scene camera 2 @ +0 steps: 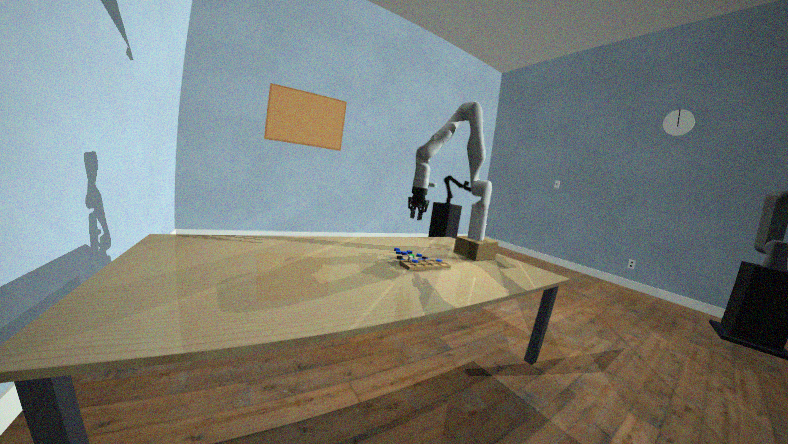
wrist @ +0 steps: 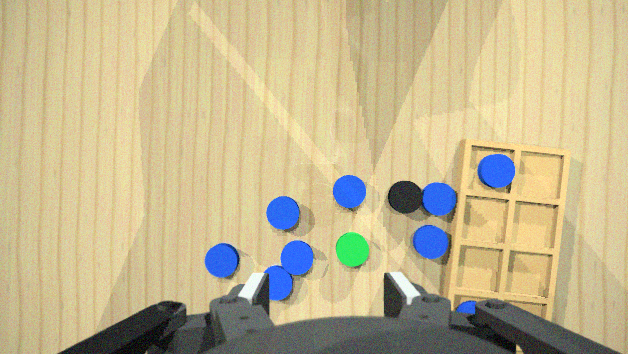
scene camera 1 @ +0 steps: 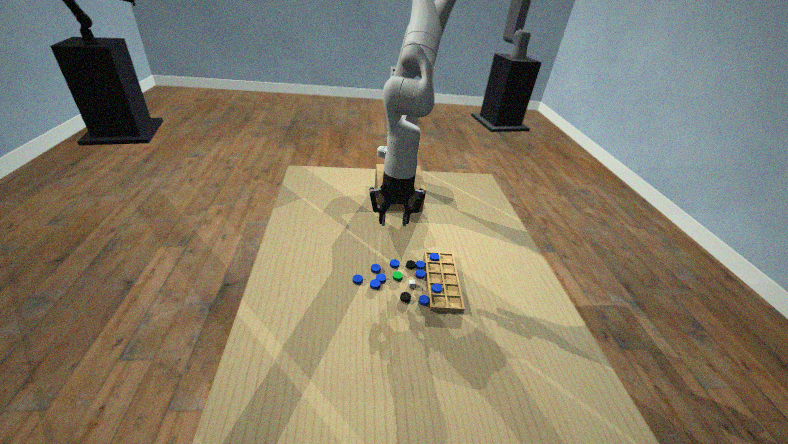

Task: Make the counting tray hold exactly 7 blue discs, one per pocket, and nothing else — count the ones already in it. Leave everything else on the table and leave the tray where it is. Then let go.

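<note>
The wooden tray [scene camera 1: 446, 309] [scene camera 2: 424, 268] [wrist: 565, 175] has two columns of five pockets. One blue disc [scene camera 1: 434, 256] [wrist: 496, 171] is in the left column's far-end pocket. Another blue disc [scene camera 1: 436, 287] [wrist: 467, 307] is in that column's fourth pocket, partly hidden by my gripper in the wrist view. The other pockets look empty. Several blue discs lie loose left of the tray, among them one [scene camera 1: 394, 263] [wrist: 349, 191], one [scene camera 1: 357, 279] [wrist: 222, 260] and one [scene camera 1: 424, 300]. My gripper [scene camera 1: 394, 222] [scene camera 2: 416, 217] [wrist: 326, 295] is partly open and empty, high above the table.
A green disc [scene camera 1: 397, 275] [wrist: 352, 249], a white cube [scene camera 1: 411, 284] and two black discs, one [scene camera 1: 410, 264] [wrist: 405, 197] touching a blue disc [scene camera 1: 420, 264] [wrist: 439, 199] and one [scene camera 1: 405, 297] nearer scene camera 1, lie left of the tray.
</note>
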